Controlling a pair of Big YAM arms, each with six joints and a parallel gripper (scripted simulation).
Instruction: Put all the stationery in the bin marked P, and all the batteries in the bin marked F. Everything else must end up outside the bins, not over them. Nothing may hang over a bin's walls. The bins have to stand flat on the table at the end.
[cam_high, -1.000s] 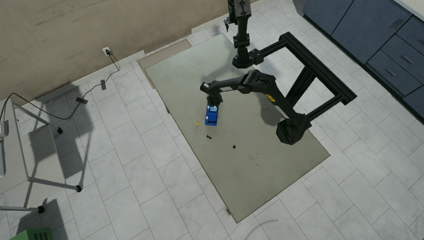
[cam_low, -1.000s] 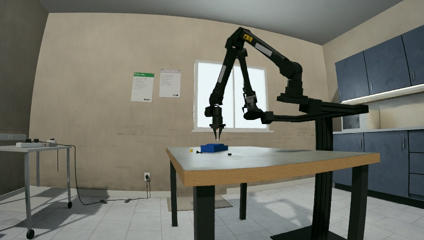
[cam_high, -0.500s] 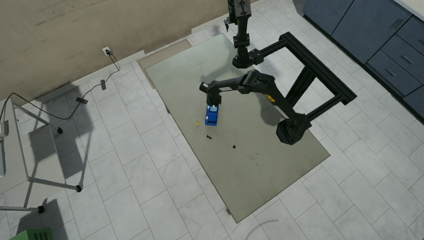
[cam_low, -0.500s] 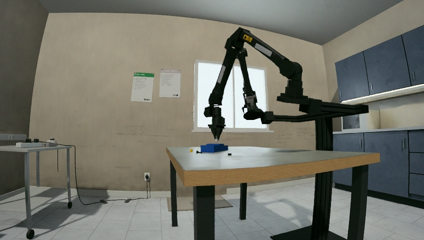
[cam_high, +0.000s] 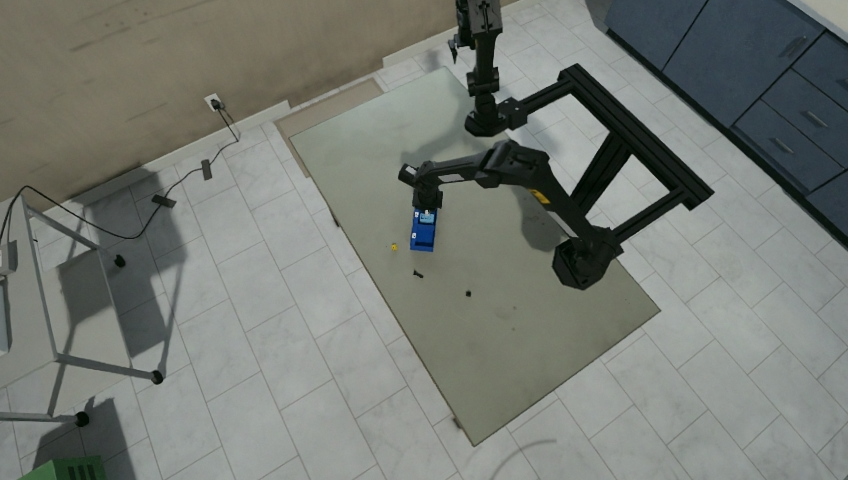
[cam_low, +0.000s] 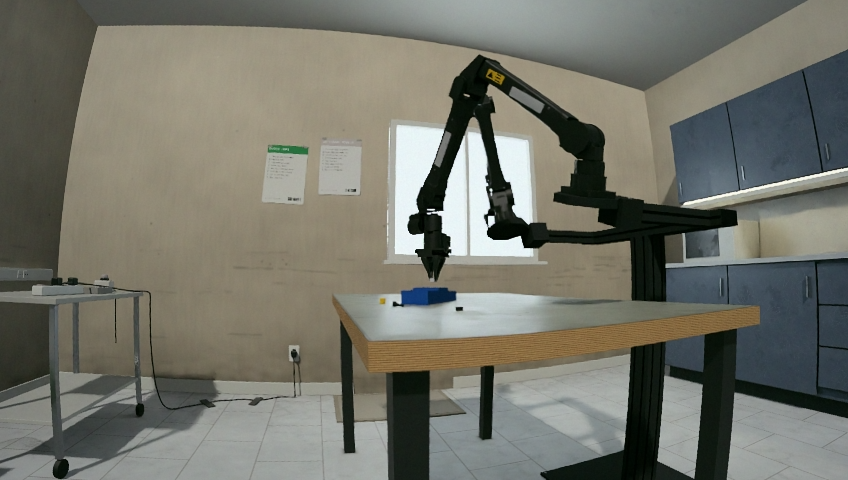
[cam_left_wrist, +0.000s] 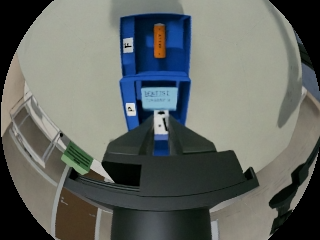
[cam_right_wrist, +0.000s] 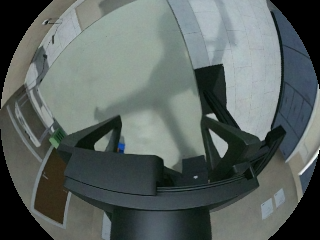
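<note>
My left hand is 5 cm above the blue three-compartment bin row and 1 cm short of it. Round my left hand: silver piece right at my left hand; light blue pad 6 cm below; orange battery 8 cm to the right, 6 cm below, 4 cm behind.
</note>
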